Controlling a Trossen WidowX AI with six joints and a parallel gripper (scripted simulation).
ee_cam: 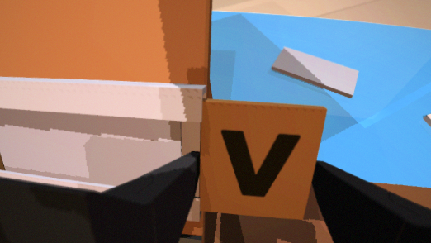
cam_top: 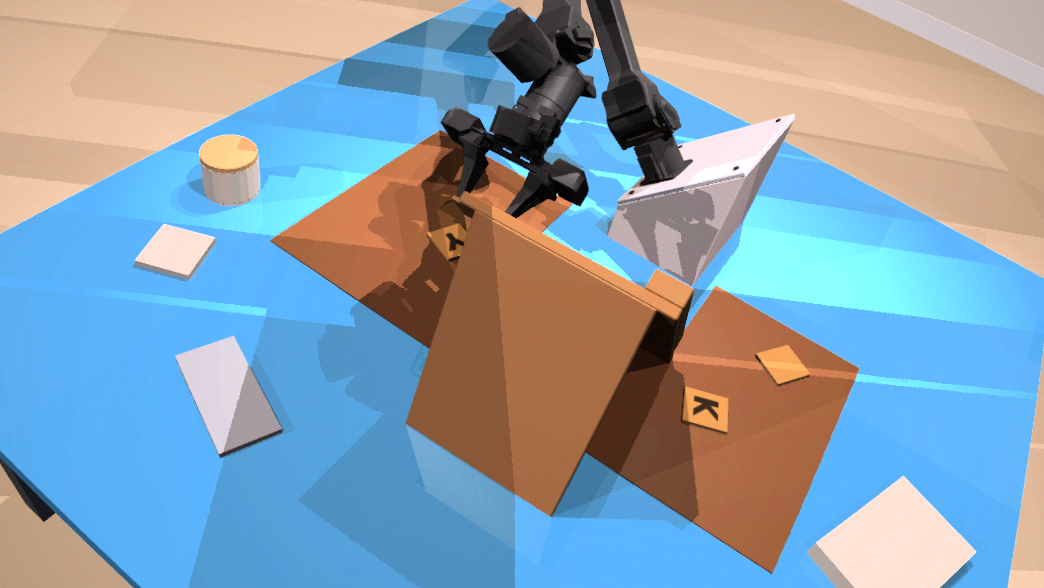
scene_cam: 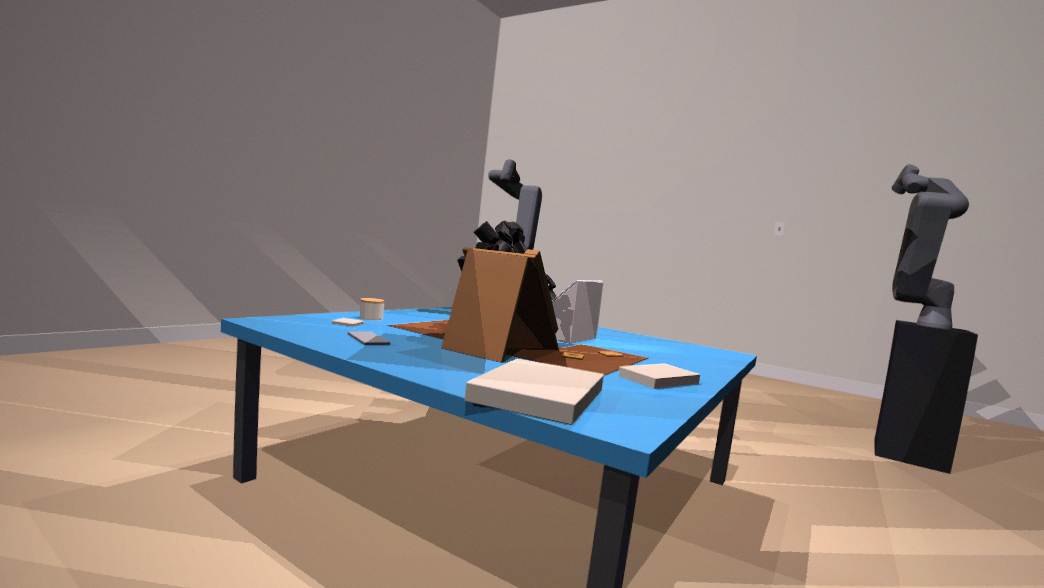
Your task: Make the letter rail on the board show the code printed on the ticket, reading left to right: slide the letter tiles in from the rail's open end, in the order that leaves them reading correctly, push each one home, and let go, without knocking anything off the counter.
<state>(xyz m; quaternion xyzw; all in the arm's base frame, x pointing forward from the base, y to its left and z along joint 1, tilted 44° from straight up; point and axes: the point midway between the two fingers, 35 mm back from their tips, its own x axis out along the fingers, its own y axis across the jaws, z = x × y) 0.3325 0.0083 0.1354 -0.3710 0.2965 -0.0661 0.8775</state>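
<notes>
Now: the white ticket 6 cm behind my gripper tip, 10 cm to the left of it and 8 cm below it. The rest, counted from my gripper tip: grey card: 29 cm ahead, 11 cm to the right, 17 cm below; brown mat: 16 cm behind, 10 cm to the left, 17 cm below; white card: 19 cm ahead, 34 cm to the right, 17 cm below.
</notes>
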